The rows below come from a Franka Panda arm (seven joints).
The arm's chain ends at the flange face. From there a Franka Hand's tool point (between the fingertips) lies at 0.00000 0.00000 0.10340 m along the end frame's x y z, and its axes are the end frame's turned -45 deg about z.
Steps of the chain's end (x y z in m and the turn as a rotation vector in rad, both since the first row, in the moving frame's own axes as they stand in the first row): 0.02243, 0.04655, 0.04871, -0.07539, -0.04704, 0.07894; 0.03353, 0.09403, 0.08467, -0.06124, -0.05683, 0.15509; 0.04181, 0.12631, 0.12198, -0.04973, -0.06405, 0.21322; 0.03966, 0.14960, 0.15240, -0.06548, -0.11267, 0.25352; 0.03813, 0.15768, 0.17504, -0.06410, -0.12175, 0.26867
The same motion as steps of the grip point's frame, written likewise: -0.02607, 0.05049, 0.04830, -0.02005, -0.08657, 0.07894; -0.05139, 0.08985, 0.08431, -0.00312, -0.08349, 0.15509; -0.06789, 0.11696, 0.12164, 0.01013, -0.08045, 0.21322; -0.09015, 0.12878, 0.15153, 0.03337, -0.12597, 0.25352; -0.09736, 0.13250, 0.17407, 0.04076, -0.13142, 0.26867
